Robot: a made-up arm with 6 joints. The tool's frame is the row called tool. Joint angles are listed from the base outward.
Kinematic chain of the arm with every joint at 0, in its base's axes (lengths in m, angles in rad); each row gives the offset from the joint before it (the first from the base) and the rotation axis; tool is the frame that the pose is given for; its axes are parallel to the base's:
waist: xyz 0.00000 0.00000 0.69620 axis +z
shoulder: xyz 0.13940 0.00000 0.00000 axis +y
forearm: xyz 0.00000 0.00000 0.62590 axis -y
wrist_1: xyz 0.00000 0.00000 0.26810 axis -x
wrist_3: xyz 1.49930 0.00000 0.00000 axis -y
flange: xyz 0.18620 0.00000 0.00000 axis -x
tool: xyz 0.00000 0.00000 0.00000
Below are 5 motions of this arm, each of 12 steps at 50 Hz.
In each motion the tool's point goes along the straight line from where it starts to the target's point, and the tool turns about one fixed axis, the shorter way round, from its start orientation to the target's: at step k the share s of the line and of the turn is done. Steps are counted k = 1, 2, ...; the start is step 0. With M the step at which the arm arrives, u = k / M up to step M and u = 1 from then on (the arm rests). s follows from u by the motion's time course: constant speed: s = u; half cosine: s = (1 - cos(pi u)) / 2; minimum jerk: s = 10 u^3 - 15 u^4 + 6 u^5.
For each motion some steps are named. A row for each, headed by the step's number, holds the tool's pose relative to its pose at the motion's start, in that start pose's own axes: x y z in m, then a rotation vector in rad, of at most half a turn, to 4 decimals.
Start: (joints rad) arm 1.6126 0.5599 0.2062 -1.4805 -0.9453 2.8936
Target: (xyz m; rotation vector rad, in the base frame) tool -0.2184 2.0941 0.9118 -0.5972 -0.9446 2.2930
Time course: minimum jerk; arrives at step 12
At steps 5, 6, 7, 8, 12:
5: 0.0001 -0.0074 -0.0110 0.0948 0.0372 -0.0657
6: 0.0001 -0.0107 -0.0159 0.1368 0.0537 -0.0948
7: 0.0002 -0.0139 -0.0208 0.1788 0.0701 -0.1239
8: 0.0002 -0.0169 -0.0251 0.2162 0.0848 -0.1498
12: 0.0003 -0.0213 -0.0318 0.2736 0.1074 -0.1896

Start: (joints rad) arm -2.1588 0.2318 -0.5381 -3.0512 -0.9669 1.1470
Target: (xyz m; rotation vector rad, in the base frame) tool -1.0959 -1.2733 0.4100 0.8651 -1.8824 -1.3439
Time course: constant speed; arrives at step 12
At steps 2, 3, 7, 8, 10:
2: -0.0153 0.0025 0.0371 -0.0188 -0.0176 -0.0048
3: -0.0229 0.0038 0.0557 -0.0283 -0.0264 -0.0071
7: -0.0534 0.0089 0.1300 -0.0660 -0.0615 -0.0167
8: -0.0610 0.0102 0.1486 -0.0754 -0.0703 -0.0191
10: -0.0763 0.0127 0.1857 -0.0942 -0.0879 -0.0238

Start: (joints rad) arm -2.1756 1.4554 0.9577 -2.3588 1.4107 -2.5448
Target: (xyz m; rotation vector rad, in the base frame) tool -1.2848 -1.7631 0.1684 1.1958 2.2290 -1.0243
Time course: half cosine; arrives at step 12
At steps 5, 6, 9, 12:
5: -0.0225 0.0105 0.0137 0.0241 0.0075 -0.0365
6: -0.0303 0.0141 0.0185 0.0325 0.0101 -0.0493
9: -0.0518 0.0241 0.0316 0.0555 0.0172 -0.0842
12: -0.0607 0.0283 0.0371 0.0650 0.0202 -0.0986

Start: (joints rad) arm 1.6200 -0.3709 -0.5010 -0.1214 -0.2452 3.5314
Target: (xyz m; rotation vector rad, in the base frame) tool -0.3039 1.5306 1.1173 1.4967 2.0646 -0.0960
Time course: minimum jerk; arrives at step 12
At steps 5, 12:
5: 0.0027 -0.0909 0.0385 -0.0416 -0.0326 -0.0594
12: 0.0078 -0.2621 0.1111 -0.1202 -0.0941 -0.1714

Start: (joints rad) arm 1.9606 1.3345 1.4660 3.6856 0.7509 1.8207
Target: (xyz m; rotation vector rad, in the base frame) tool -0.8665 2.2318 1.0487 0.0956 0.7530 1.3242
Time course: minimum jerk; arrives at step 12
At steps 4, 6, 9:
4: 0.0231 -0.0116 -0.0257 -0.0270 -0.0112 0.0015
6: 0.0550 -0.0277 -0.0612 -0.0642 -0.0266 0.0036
9: 0.0986 -0.0497 -0.1097 -0.1152 -0.0477 0.0064

